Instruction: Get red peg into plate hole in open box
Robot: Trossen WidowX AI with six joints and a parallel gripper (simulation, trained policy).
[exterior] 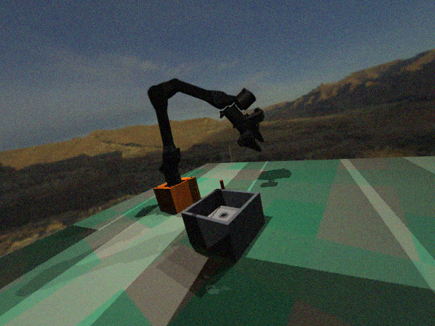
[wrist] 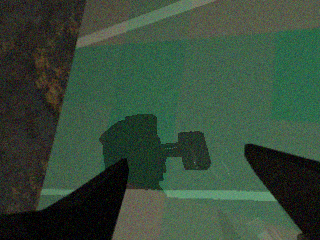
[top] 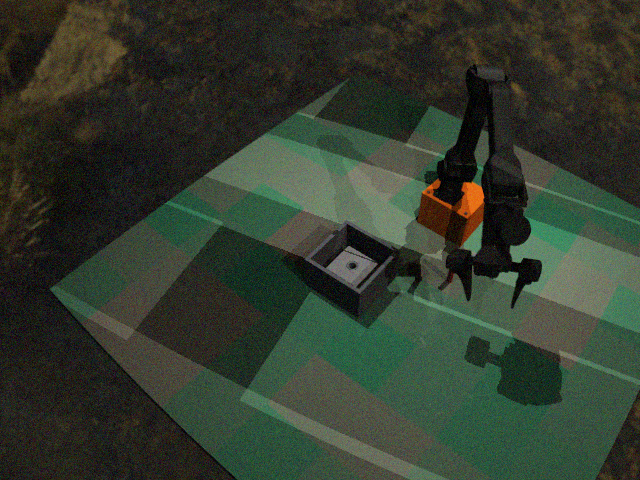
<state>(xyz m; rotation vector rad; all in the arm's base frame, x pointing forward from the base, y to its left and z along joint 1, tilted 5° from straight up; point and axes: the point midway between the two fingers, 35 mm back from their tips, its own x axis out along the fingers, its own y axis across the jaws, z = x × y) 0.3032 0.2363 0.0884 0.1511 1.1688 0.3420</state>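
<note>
The red peg lies 14 cm to the right of my gripper tip, 14 cm below it and 14 cm behind it. From my gripper tip the other things lie so: plate 34 cm to the right, 13 cm below; dark grey box 34 cm to the right, 15 cm below.
</note>
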